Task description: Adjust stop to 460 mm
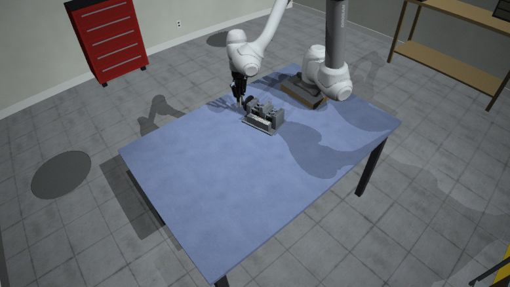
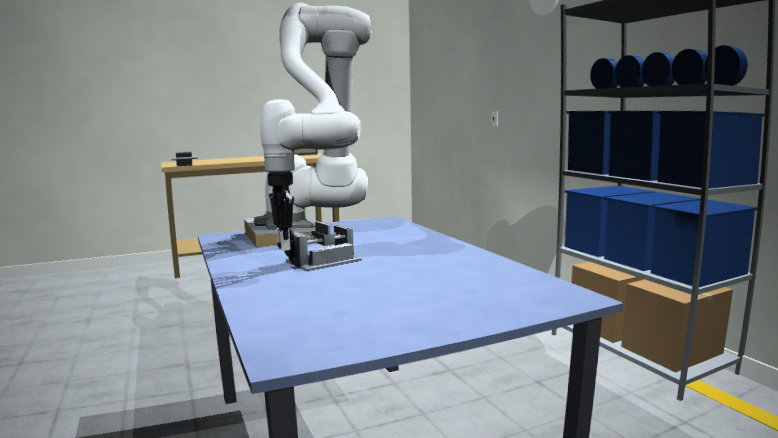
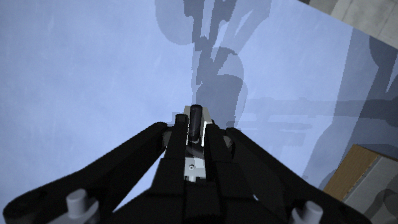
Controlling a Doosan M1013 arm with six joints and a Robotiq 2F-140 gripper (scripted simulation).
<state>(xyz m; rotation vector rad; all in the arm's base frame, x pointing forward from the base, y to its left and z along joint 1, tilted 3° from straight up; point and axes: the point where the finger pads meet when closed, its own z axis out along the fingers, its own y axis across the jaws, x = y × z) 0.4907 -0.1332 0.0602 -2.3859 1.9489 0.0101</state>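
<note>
Right now the black handwheel is 20 mm to the left of my hand, 20 mm below it and 10 mm behind it. From my hand the other things lie so: grey stop block (150 mm to the left, 50 mm behind, 10 mm below).
</note>
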